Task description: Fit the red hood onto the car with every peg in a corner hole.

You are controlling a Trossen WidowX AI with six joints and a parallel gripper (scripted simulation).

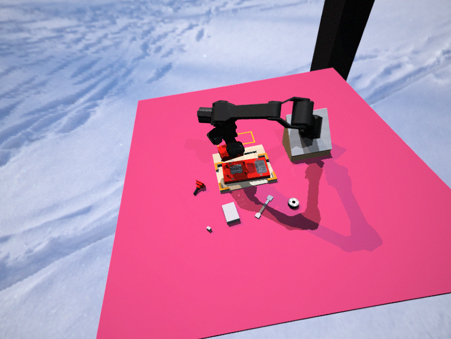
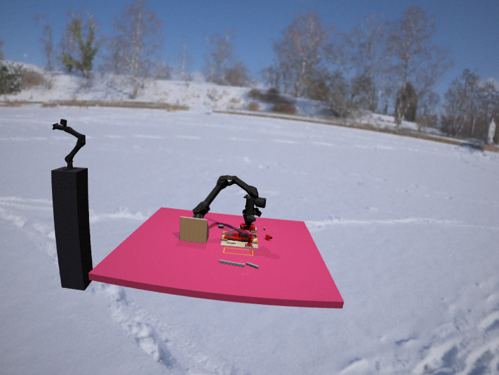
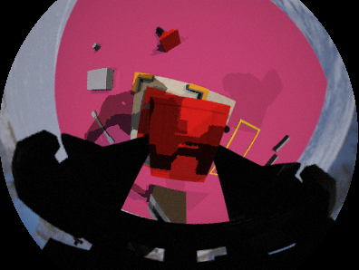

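My gripper tip is now 1 cm past the grey engine block, 4 cm to the right of it and 8 cm above it. Also, from my gripper tip: wheel 17 cm behind, 26 cm to the left, 10 cm below; then red hood 1 cm above; then beige jig 4 cm behind, 3 cm to the left, 10 cm below.
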